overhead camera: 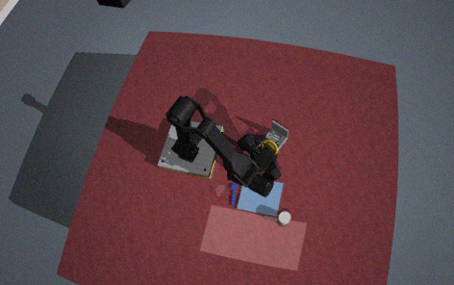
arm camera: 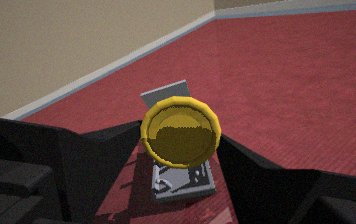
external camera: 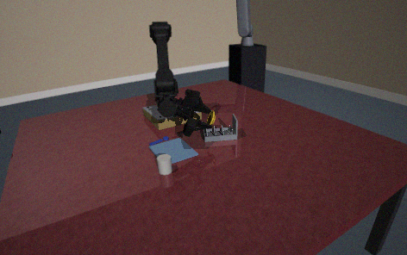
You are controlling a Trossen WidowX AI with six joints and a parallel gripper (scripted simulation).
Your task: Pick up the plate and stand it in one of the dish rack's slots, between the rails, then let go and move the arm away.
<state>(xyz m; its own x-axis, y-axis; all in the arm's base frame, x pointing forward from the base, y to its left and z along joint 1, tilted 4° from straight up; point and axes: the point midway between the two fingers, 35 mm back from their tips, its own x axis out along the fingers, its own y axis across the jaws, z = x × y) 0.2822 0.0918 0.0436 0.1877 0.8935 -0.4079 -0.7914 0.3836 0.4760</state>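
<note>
The grey dish rack is 60 mm below my gripper tip, 30 mm to the left of it and 10 mm behind it. Also, from my gripper tip: blue spoon 190 mm to the right, 80 mm below, 70 mm behind; yellow plate 10 mm to the right; blue mat 170 mm to the right, 80 mm below, 30 mm ahead.
</note>
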